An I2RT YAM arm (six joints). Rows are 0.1 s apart.
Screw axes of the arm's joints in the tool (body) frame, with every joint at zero. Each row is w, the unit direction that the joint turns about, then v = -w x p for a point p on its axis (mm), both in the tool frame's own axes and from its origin. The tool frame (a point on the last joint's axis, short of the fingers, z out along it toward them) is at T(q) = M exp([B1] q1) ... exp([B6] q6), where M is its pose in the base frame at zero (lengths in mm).
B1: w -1 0 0 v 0 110.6 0
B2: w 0 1 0 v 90.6 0 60
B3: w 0 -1 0 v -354.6 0 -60
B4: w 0 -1 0 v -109.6 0 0
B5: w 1 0 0 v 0 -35.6 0
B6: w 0 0 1 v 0 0 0
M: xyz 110.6 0 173.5 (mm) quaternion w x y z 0.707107 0 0.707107 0
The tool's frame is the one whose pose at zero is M.
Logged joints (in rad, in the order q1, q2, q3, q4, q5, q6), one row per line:
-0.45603 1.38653 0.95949 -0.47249 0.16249 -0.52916
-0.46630 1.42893 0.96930 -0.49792 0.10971 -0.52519
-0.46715 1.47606 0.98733 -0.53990 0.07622 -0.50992
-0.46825 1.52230 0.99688 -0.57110 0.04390 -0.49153
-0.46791 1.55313 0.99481 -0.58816 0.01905 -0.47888
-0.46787 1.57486 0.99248 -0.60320 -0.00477 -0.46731
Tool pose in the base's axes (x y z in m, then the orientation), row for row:
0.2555 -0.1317 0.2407 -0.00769 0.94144 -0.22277 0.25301
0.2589 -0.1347 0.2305 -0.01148 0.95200 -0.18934 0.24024
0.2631 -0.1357 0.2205 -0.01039 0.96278 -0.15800 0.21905
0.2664 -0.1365 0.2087 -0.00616 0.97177 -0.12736 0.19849
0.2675 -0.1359 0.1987 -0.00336 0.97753 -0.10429 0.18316
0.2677 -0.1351 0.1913 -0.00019 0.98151 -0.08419 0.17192
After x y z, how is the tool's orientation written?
As a quaternion, x y z w.
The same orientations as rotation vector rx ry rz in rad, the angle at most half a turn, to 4 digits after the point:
-0.0209 2.5593 -0.6056
-0.0314 2.6052 -0.5181
-0.0288 2.6641 -0.4372
-0.0172 2.7187 -0.3563
-0.0095 2.7575 -0.2942
-0.0005 2.7858 -0.2390

